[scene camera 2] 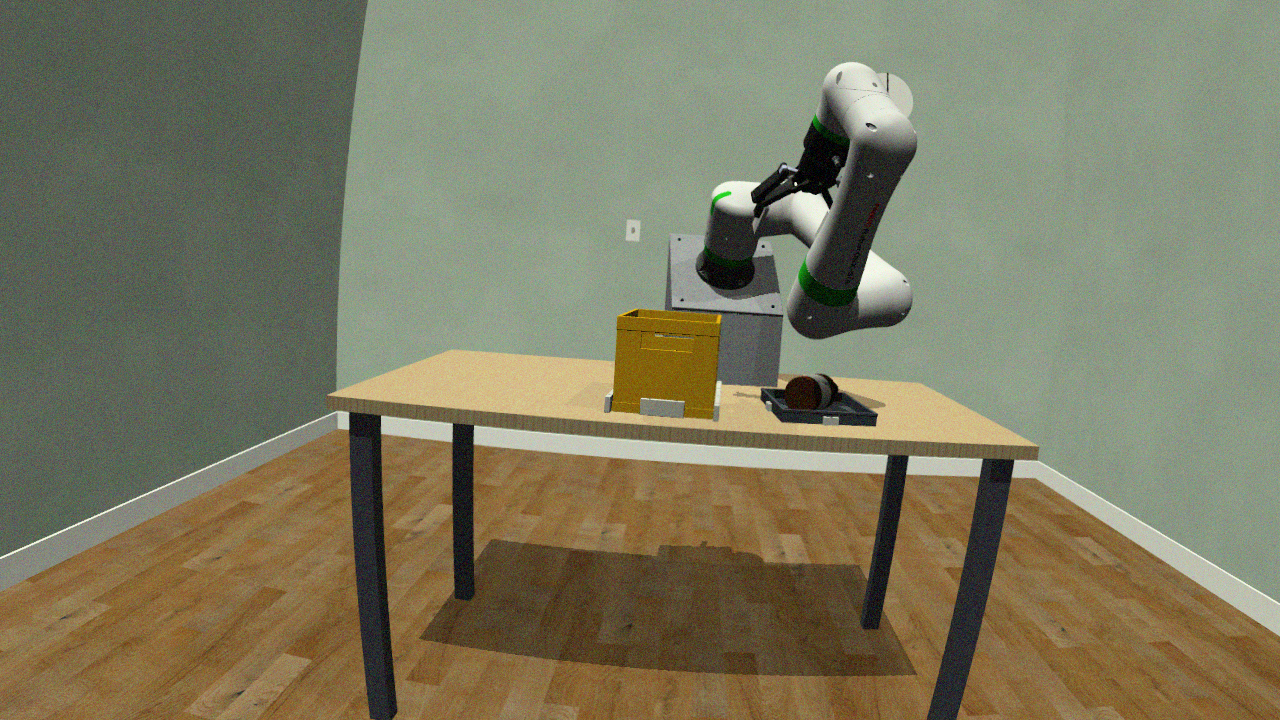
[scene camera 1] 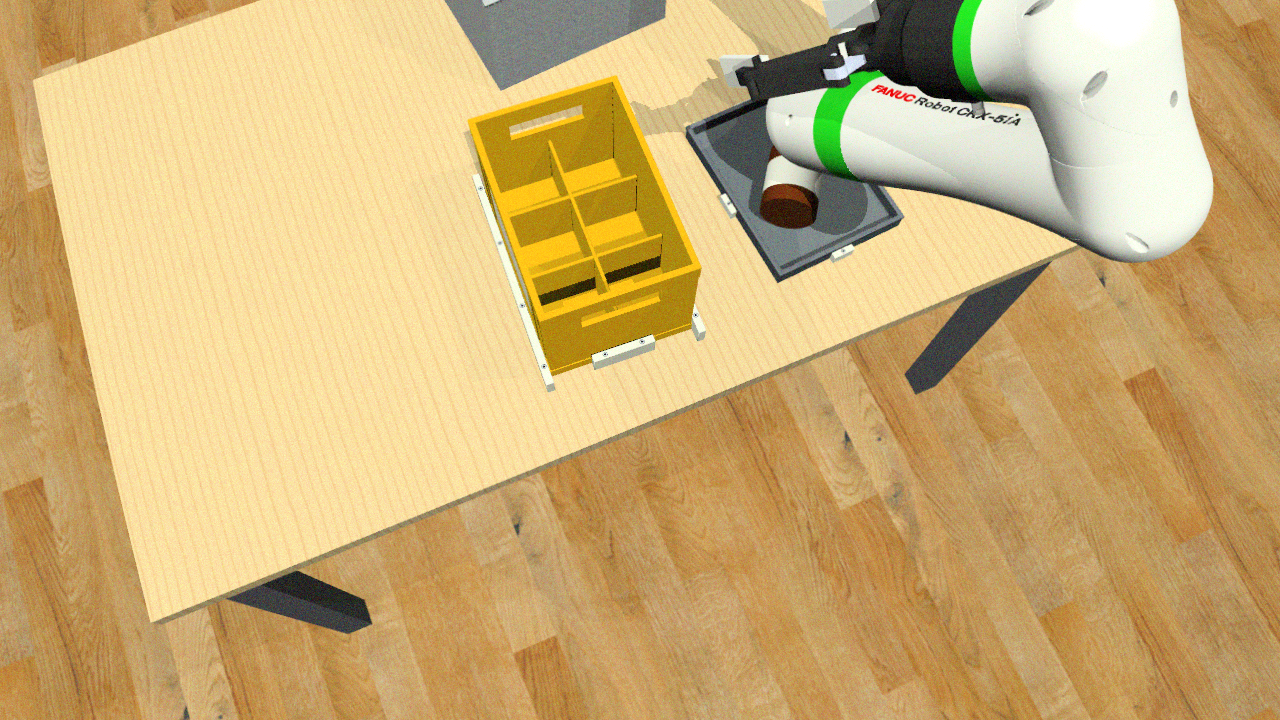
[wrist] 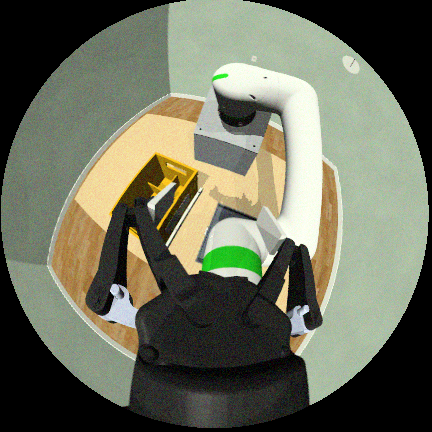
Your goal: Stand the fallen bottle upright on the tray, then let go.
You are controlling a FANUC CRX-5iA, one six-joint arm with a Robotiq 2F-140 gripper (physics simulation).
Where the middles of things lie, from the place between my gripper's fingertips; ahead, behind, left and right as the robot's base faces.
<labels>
The brown bottle (scene camera 1: 790,198) lies 31 cm below my hand, 7 cm to the left of it and 4 cm behind it.
</labels>
